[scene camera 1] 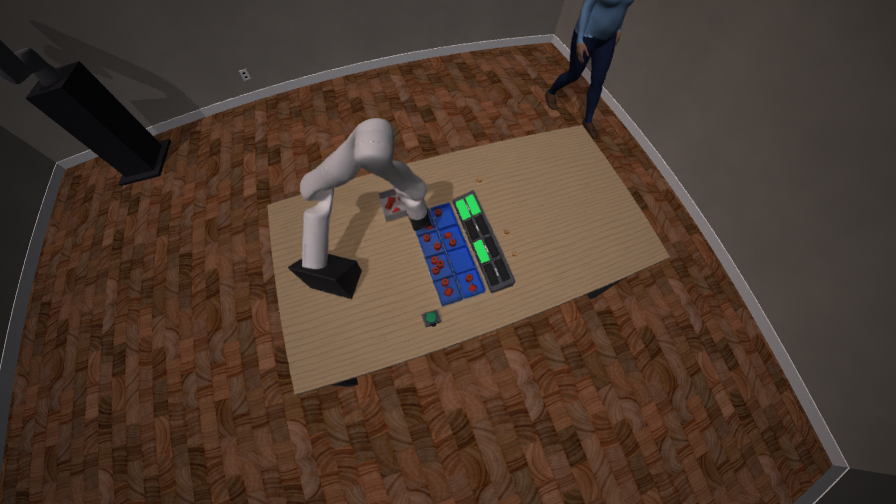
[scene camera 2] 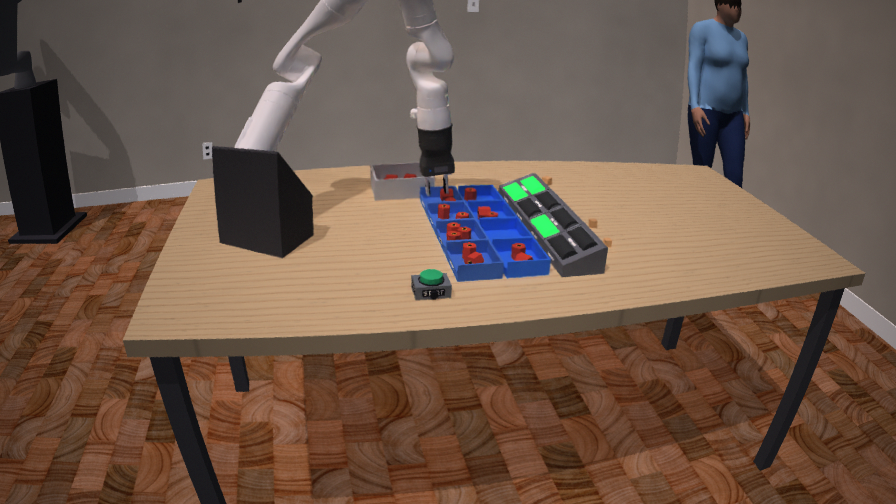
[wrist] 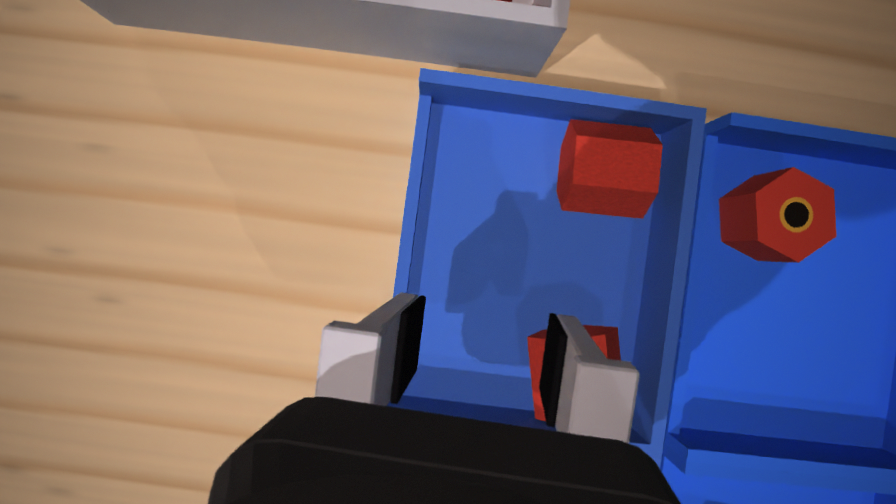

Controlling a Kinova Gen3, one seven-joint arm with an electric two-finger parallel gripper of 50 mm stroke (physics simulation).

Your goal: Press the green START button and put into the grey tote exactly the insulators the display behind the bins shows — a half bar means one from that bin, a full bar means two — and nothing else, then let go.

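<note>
My gripper (wrist: 479, 360) is open and empty, hanging low over the far-left bin of the blue bin block (scene camera 1: 449, 253), also seen in scene camera 2 (scene camera 2: 436, 184). A red insulator (wrist: 576, 351) in that bin lies partly hidden under my right finger. A second red block insulator (wrist: 609, 168) lies at the bin's far end. A red hex insulator (wrist: 776, 214) stands in the neighbouring bin. The grey tote (scene camera 2: 397, 180) sits just beyond the bins and holds red insulators. The display (scene camera 2: 551, 219) shows two green cells at its far end and one green cell further along. The green START button (scene camera 2: 431, 277) sits in front.
The arm's black base (scene camera 2: 260, 200) stands left of the bins. Small orange bits (scene camera 1: 510, 243) lie on the table behind the display. A person (scene camera 2: 717, 87) stands at the far right beyond the table. A black pedestal (scene camera 2: 34, 156) stands at far left.
</note>
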